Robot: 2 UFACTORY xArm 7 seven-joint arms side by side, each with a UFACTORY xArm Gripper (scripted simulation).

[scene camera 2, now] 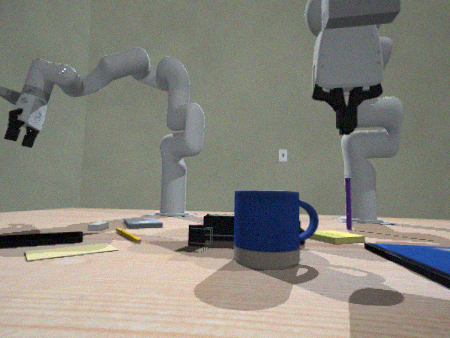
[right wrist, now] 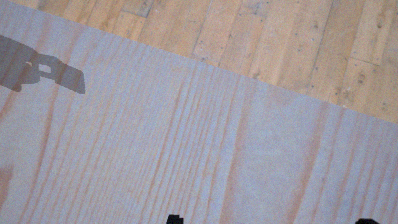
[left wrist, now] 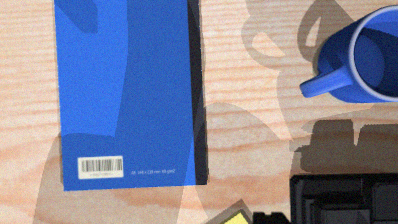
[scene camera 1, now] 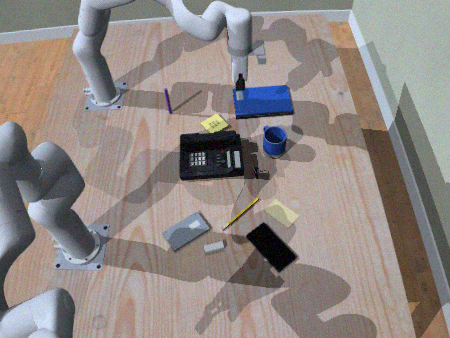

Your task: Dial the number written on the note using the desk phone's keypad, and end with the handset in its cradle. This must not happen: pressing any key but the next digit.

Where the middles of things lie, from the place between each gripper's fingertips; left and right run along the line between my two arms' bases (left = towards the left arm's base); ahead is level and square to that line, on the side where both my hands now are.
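Labels:
The handset [scene camera 1: 221, 137] is 840 mm to the left of my right hand [scene camera 2: 18, 143], 230 mm ahead of it and 200 mm below it.
The handset also lies 160 mm below my left hand, 120 mm behind it and 100 mm to the right of it. Going by its middle, the handset is nearer to my left hand than to my right hand.

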